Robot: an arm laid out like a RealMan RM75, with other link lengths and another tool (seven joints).
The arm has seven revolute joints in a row. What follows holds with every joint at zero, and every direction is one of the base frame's. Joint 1 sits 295.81 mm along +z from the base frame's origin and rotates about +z. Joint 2 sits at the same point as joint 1 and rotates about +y. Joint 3 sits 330.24 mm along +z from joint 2 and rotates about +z. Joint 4 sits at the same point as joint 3 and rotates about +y. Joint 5 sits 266.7 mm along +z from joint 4 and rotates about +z. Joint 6 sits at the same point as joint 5 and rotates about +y. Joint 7 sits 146.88 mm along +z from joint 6 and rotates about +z. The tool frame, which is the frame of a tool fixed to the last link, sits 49 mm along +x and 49 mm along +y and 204 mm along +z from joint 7; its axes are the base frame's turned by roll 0, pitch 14.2 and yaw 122.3 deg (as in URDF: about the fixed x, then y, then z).
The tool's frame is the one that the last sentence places.
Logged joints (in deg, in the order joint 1, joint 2, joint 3, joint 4, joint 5, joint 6, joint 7), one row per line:
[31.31 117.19 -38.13 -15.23 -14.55 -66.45 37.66]
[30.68 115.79 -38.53 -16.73 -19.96 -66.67 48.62]
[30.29 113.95 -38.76 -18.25 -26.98 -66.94 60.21]
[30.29 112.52 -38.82 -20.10 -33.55 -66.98 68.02]
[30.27 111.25 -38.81 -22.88 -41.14 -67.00 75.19]
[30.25 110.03 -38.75 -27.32 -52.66 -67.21 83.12]
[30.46 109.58 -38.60 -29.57 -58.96 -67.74 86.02]
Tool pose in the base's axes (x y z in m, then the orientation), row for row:
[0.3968 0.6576 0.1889 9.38 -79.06 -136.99]
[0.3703 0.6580 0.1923 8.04 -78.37 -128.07]
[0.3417 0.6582 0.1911 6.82 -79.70 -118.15]
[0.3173 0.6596 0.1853 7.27 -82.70 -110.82]
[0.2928 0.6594 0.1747 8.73 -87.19 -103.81]
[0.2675 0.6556 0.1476 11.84 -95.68 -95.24]
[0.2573 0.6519 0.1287 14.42 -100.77 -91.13]
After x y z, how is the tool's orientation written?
As a rotation vector, in degrees.
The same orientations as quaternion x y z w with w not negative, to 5 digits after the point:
[0.05816 -0.49017 -0.84934 0.18700]
[0.05169 -0.50387 -0.82342 0.25577]
[0.04529 -0.52923 -0.78454 0.31994]
[0.04909 -0.55845 -0.74834 0.35456]
[0.05955 -0.59476 -0.70814 0.37583]
[0.08087 -0.65350 -0.65049 0.37849]
[0.09807 -0.68535 -0.61979 0.36952]

